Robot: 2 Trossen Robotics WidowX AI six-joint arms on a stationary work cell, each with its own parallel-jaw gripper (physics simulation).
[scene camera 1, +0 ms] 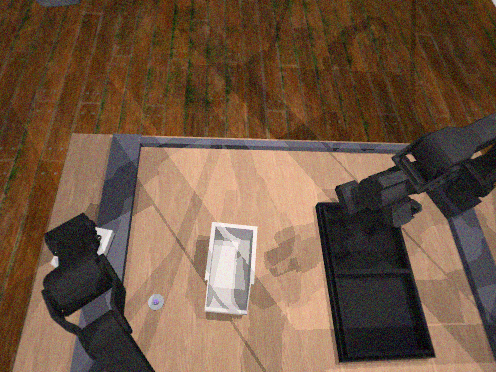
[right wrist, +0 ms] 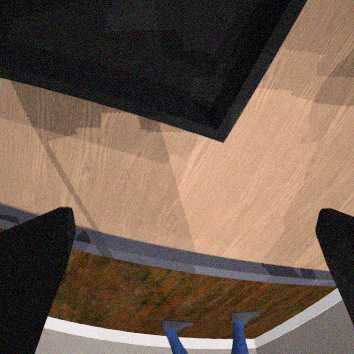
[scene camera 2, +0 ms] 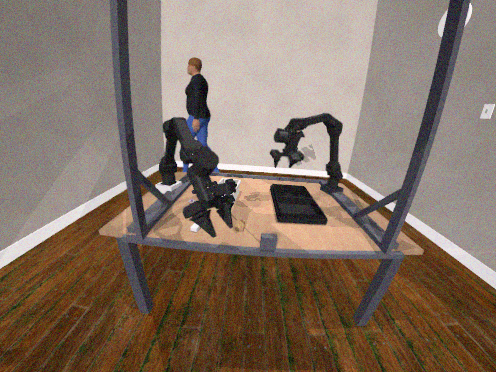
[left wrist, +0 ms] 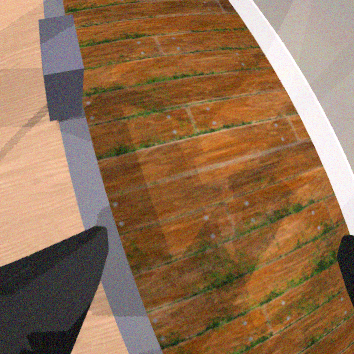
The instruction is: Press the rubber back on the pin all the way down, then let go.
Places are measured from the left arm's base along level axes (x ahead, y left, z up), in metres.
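Pixels of known places: left gripper, fingertip midpoint: [scene camera 2: 223, 232] [left wrist: 229, 245]; right gripper, fingertip midpoint: [right wrist: 200, 222] [scene camera 2: 282, 167]; left arm's base, link origin: [scene camera 2: 168, 183]; right arm's base, link origin: [scene camera 1: 456, 193] [scene camera 2: 332, 186].
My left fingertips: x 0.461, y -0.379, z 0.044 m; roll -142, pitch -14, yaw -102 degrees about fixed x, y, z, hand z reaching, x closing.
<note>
Ahead of a thing's pixels: the offset from my left fingertips to its top centre. "*": to the spot under its first point.
A small pale disc with a purple centre {dy +0.301, dx -0.276, dz -0.074 m} [scene camera 1: 156, 301] lies on the table left of the white box in scene camera 1; a tiny purple spot {* dy +0.297, dx -0.276, dz -0.084 m} [scene camera 2: 191, 201] shows beside the left arm in scene camera 2. It is too small to tell the pin from its rubber back or how far the back is on. My left gripper [scene camera 2: 223, 230] [left wrist: 229, 245] is open and empty, pointing down near the table's front edge in scene camera 2, apart from the disc. My right gripper [scene camera 1: 375, 209] [scene camera 2: 283, 165] [right wrist: 200, 222] is open and empty, raised near the black tray.
A white open box {* dy +0.416, dx -0.179, dz -0.010 m} [scene camera 1: 210, 250] stands mid-table. A black two-part tray {dy +0.458, dx +0.204, dz -0.048 m} [scene camera 1: 330, 300] [scene camera 2: 300, 220] [right wrist: 222, 134] lies to its right. A small white block {dy +0.117, dx -0.146, dz -0.072 m} [scene camera 2: 195, 227] and a small tan thing {dy +0.173, dx +0.003, dz -0.072 m} [scene camera 2: 239, 225] lie near the left gripper. A grey block {dy +0.070, dx +0.124, dz -0.028 m} [scene camera 2: 268, 242] [left wrist: 62, 50] sits on the table's frame.
</note>
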